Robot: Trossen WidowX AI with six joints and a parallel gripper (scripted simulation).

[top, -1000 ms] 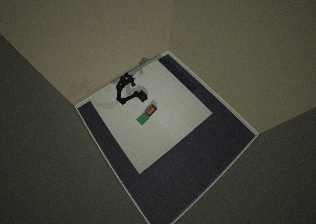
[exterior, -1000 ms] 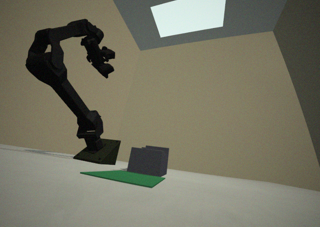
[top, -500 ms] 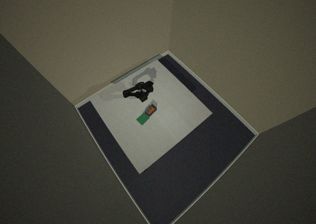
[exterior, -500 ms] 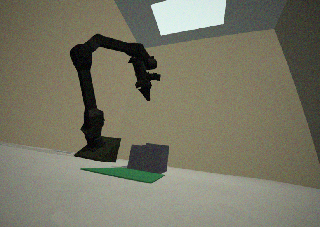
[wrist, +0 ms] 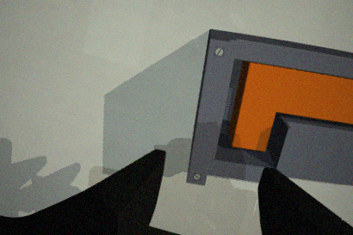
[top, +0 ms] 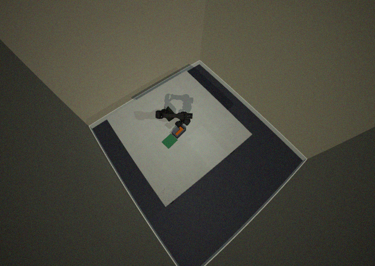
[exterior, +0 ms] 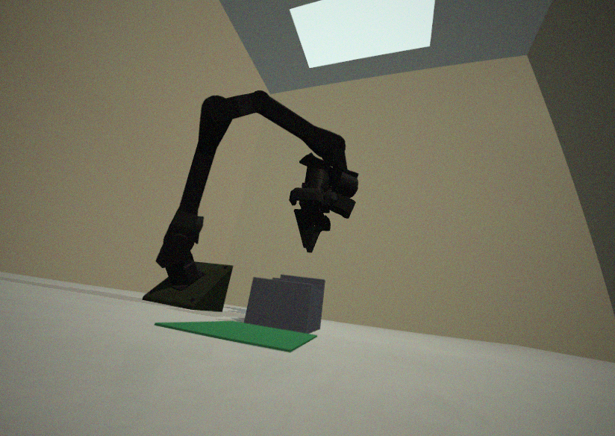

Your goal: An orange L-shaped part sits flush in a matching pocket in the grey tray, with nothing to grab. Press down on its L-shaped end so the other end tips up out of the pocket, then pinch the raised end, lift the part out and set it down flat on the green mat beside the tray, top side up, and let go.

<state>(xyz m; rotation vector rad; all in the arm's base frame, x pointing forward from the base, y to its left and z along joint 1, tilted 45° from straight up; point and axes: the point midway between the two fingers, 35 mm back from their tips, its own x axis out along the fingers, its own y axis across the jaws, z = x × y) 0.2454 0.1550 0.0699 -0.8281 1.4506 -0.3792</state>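
The orange L-shaped part is 10 mm ahead of my gripper tip, 60 mm to the right of it and 100 mm below it. From my gripper tip the other things lie so: green mat 50 mm ahead, 220 mm to the right, 160 mm below.
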